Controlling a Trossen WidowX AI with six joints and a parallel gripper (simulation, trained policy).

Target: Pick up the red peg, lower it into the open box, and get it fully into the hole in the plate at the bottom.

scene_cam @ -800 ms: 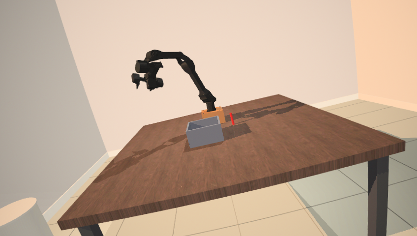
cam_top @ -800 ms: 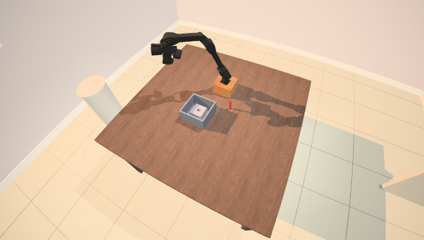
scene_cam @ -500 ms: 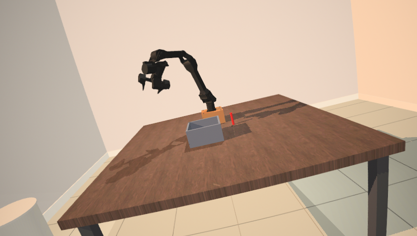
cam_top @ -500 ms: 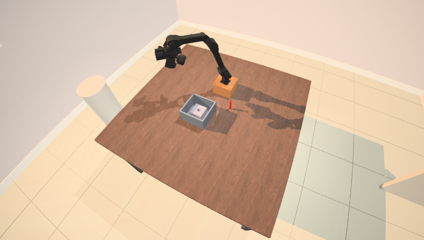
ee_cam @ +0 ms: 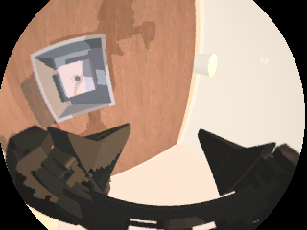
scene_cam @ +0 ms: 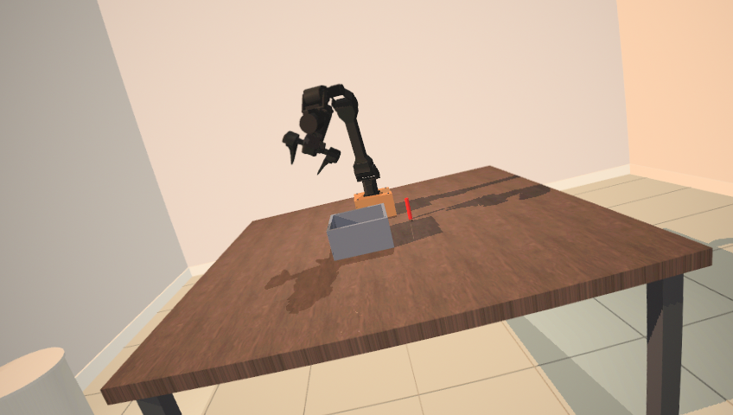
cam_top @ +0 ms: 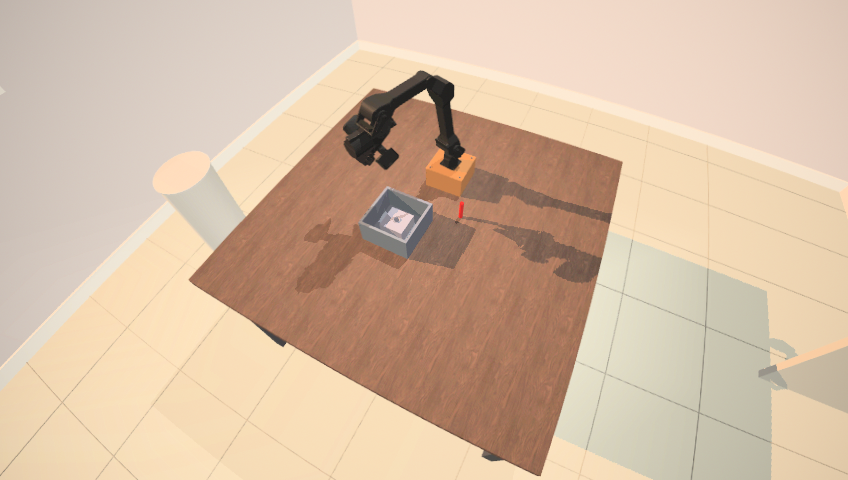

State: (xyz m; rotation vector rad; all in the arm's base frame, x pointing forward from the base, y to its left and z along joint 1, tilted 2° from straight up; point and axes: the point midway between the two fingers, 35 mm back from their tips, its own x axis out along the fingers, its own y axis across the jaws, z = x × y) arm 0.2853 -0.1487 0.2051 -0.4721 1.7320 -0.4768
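Now: the red peg 130 mm behind my gripper tip, 300 mm to the left of it and 240 mm below it. Round my gripper tip: grey box (50 mm ahead, 140 mm to the left, 250 mm below); then pale plate (50 mm ahead, 140 mm to the left, 230 mm below).
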